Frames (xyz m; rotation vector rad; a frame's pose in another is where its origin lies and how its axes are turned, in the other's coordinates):
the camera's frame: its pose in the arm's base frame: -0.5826 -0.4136 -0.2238 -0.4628 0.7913 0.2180
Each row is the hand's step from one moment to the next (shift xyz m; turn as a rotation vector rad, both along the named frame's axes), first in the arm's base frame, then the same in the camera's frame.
Working: the arm's base frame: its pose in the camera's frame: 0.2451 0.0843 0.7024 0.4628 -0.7913 -0.2180

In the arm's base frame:
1: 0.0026 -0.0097 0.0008 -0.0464 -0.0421 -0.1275
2: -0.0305 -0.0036 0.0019 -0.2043 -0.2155 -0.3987
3: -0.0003 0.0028 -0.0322 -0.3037 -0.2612 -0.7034
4: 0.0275 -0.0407 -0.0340 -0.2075 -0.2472 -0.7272
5: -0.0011 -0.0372 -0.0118 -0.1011 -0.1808 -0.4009
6: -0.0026 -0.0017 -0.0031 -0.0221 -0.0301 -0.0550
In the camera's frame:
1: 0.0010 -0.0097 -0.0025 0.0600 0.0200 -0.1272
2: -0.0224 0.0071 -0.0198 0.1454 0.0101 -0.4753
3: 0.0232 0.0128 -0.0185 0.2975 0.1021 -0.7458
4: 0.0429 -0.0348 -0.0228 0.3812 0.0876 -0.6928
5: 0.0072 -0.0285 -0.0257 0.2185 0.0044 -0.3948
6: 0.0004 0.0004 -0.0043 0.0242 -0.0011 -0.0619

